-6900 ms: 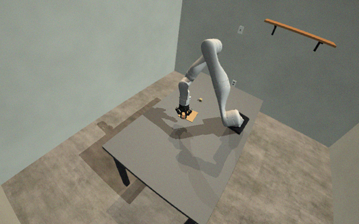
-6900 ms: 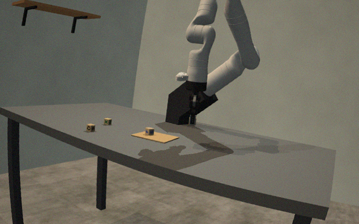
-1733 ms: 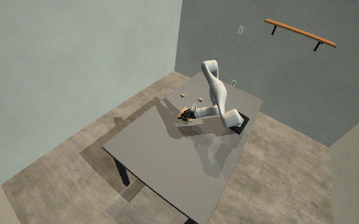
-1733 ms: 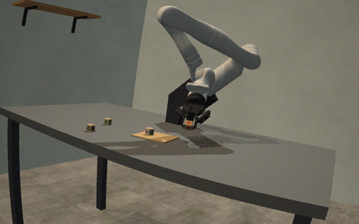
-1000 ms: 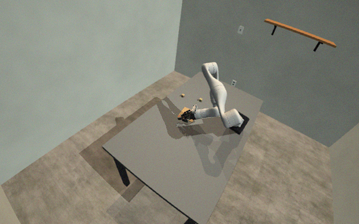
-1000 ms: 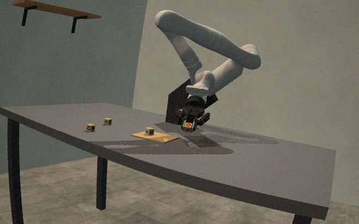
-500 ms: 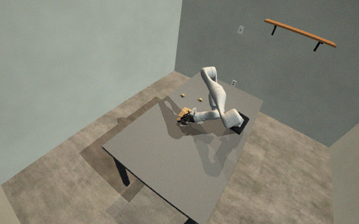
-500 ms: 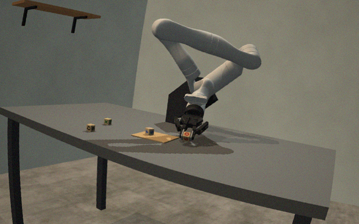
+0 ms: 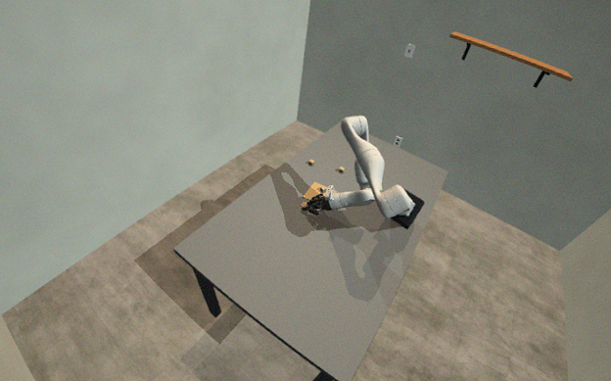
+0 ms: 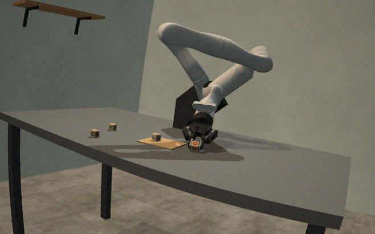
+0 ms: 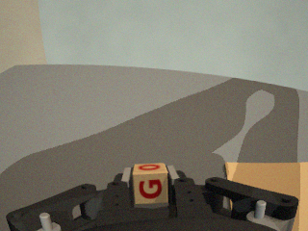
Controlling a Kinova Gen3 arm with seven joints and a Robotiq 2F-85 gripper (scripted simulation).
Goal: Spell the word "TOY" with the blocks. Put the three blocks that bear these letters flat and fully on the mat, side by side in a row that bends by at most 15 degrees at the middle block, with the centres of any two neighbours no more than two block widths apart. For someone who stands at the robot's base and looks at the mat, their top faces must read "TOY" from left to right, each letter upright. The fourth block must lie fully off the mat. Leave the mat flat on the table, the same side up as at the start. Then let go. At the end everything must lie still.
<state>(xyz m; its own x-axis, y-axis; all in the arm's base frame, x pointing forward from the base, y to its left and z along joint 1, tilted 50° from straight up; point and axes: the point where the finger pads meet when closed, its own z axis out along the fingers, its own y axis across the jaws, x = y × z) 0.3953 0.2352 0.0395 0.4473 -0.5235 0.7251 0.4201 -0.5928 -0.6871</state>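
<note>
My hand is 10 mm short of the block. Also, from my hand: tan mat: 10 mm ahead, 140 mm to the right, 20 mm below.
</note>
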